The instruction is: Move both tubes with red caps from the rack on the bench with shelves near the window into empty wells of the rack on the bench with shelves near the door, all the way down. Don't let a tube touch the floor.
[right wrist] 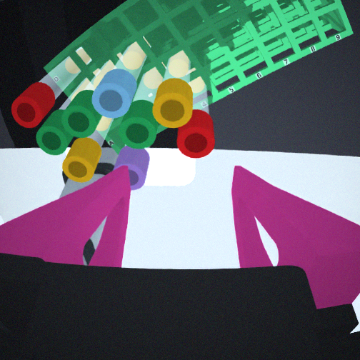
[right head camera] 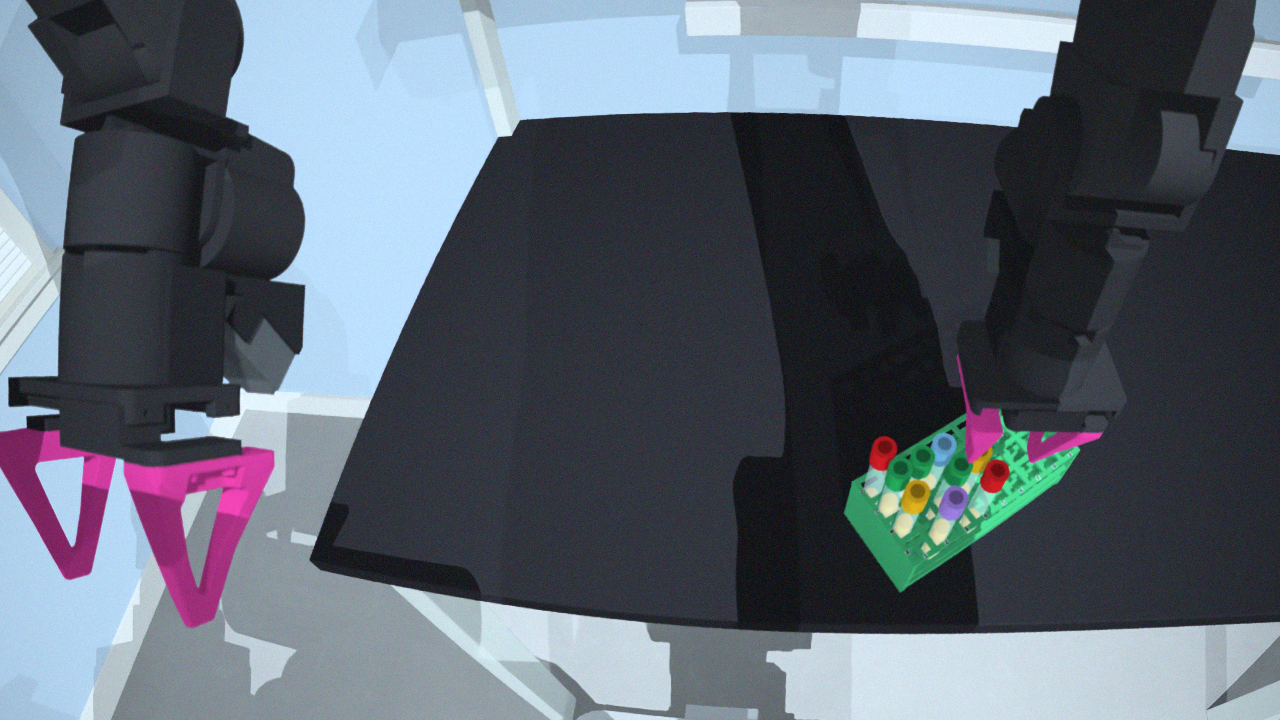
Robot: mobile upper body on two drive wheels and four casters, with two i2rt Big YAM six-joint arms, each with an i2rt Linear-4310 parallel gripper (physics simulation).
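Frame: origin at the left arm's base, x left, y back, z up, level; centimetres.
Seen in the pictures: left gripper, fingertip midpoint: point(right head camera: 133, 598); right gripper, fingertip midpoint: point(right head camera: 999, 455).
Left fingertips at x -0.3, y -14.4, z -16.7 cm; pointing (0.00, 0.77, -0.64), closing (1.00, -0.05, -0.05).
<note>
A point is followed by its place in that frame.
A green rack point(right head camera: 870, 535) {y -36.2, x -36.4, z -47.5 cm} point(right wrist: 272, 69) stands on the dark bench and holds several capped tubes at one end. One red-capped tube point(right head camera: 883, 452) {y -38.3, x -35.9, z -37.7 cm} point(right wrist: 33, 105) stands at its left corner. The other red-capped tube point(right head camera: 994, 475) {y -36.4, x -44.5, z -37.7 cm} point(right wrist: 196, 134) stands at the edge of the tube group, beside bare wells. My right gripper point(right head camera: 1003, 460) {y -36.5, x -44.2, z -35.2 cm} point(right wrist: 180, 177) is partly open and empty, above the rack; in the right head camera it overlaps the rack's bare-well part. My left gripper point(right head camera: 136, 600) {y -14.4, x -0.3, z -16.7 cm} is wide open and empty, left of the bench. A second rack does not show.
Green, yellow, blue point(right head camera: 943, 445) {y -39.0, x -40.7, z -37.7 cm} point(right wrist: 115, 94) and purple point(right head camera: 955, 501) {y -34.2, x -41.2, z -37.7 cm} point(right wrist: 133, 167) capped tubes stand close between the red ones. The dark bench top point(right head camera: 626, 358) {y -56.2, x -12.4, z -49.6 cm} has its front edge below the rack and its left edge right of my left gripper. A pale post point(right head camera: 490, 67) {y -100.4, x 13.1, z -36.8 cm} stands at the bench's back left corner.
</note>
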